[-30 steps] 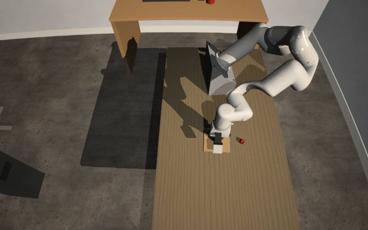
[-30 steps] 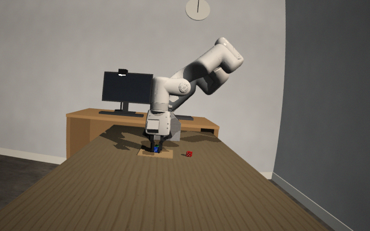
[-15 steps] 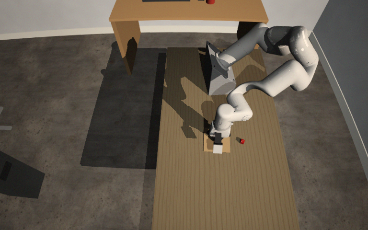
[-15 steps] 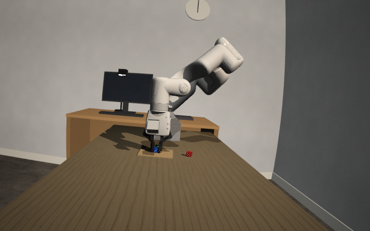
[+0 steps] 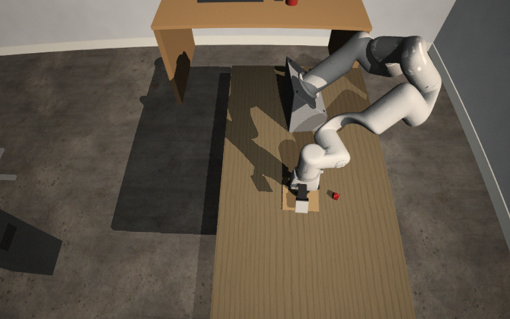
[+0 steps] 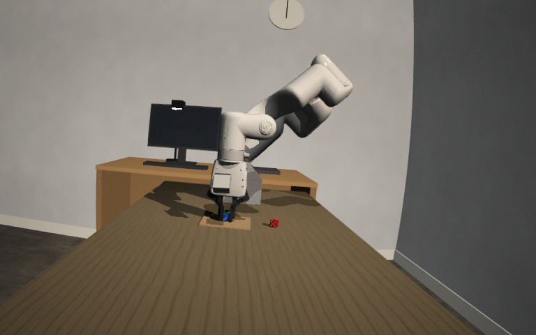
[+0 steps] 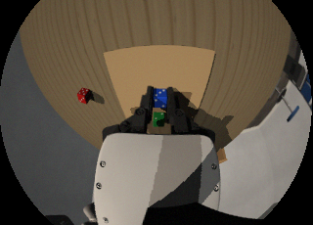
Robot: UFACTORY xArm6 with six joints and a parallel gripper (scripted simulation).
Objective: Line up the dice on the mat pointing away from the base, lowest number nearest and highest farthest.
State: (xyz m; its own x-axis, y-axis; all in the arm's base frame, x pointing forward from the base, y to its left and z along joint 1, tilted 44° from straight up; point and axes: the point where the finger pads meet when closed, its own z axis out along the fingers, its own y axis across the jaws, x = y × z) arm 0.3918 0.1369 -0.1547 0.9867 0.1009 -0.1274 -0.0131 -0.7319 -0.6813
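The blue die lies 10 mm below my hand. The rest, counted from my hand: red die: 140 mm to the left, 20 mm below; then green die: 50 mm behind, 10 mm below; then tan mat: 20 mm below.
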